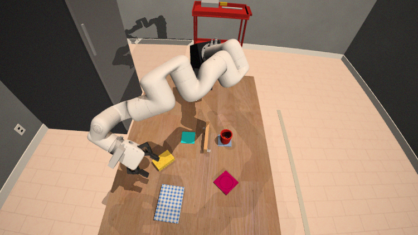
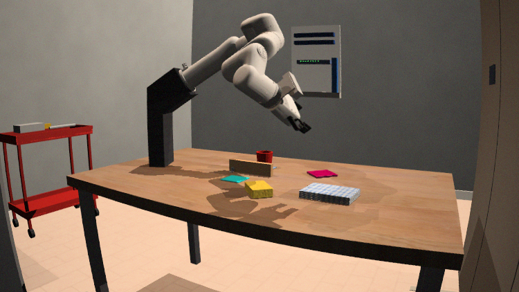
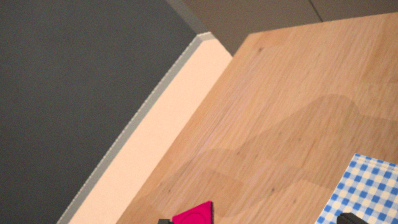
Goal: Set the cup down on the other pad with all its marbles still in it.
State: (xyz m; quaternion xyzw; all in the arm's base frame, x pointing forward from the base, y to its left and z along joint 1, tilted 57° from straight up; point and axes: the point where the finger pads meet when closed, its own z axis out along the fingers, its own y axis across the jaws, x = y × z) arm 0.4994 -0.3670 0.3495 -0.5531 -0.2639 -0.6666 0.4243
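My gripper is now 34 cm to the right of the red cup, 32 cm past it and 24 cm above it. Round my hand: yellow sponge 25 cm below, 15 cm behind, 2 cm to the right; then magenta plate 35 cm to the left, 26 cm below, 5 cm behind; then wooden rail 32 cm behind, 24 cm below, 22 cm to the left.
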